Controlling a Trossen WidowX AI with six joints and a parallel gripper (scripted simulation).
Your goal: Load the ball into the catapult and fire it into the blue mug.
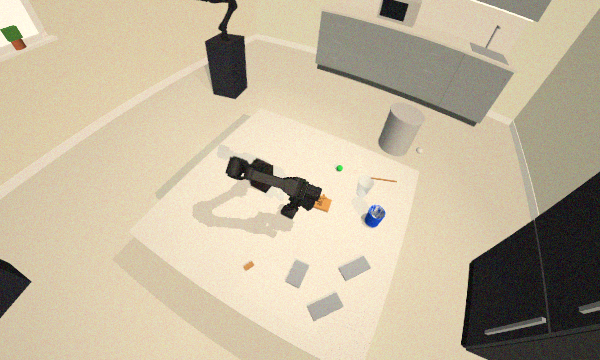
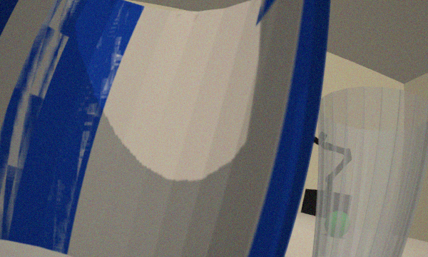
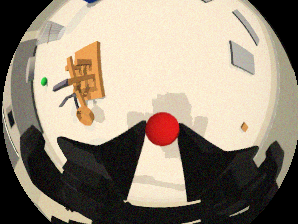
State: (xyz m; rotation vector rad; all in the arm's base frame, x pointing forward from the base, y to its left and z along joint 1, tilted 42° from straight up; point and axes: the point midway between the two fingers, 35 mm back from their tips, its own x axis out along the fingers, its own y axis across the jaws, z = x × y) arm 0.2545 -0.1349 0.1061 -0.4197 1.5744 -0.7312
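Now: the wooden catapult 5 cm ahead of my gripper tip, 18 cm to the left of it and 7 cm below it. From my gripper tip the other things lie so: orange block (12 cm behind, 30 cm to the right, 12 cm below); blue striped mug (40 cm ahead, 16 cm to the left, 10 cm below); red ball (1 cm above).
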